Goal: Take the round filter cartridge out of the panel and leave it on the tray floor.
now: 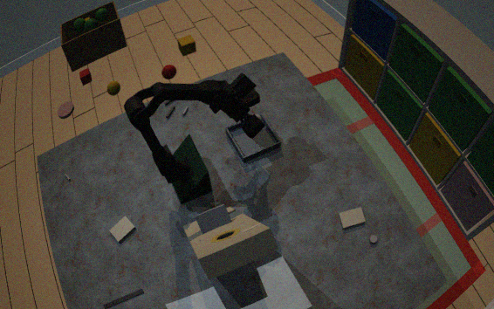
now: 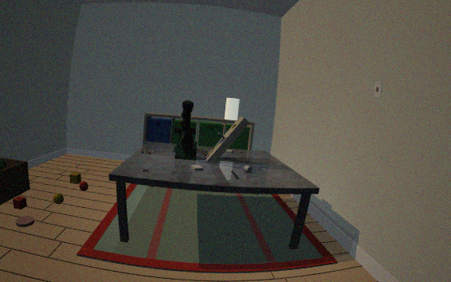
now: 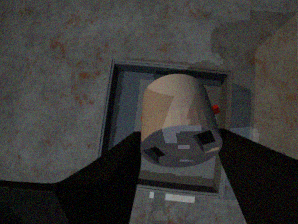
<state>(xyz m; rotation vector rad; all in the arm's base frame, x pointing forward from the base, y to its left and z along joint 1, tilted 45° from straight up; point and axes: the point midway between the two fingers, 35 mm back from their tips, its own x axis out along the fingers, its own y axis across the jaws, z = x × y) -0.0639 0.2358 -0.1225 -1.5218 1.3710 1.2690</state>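
My gripper tip is 10 mm to the right of the round filter cartridge. Round my gripper tip: grey tray 110 mm below, 10 mm to the left, 10 mm behind.
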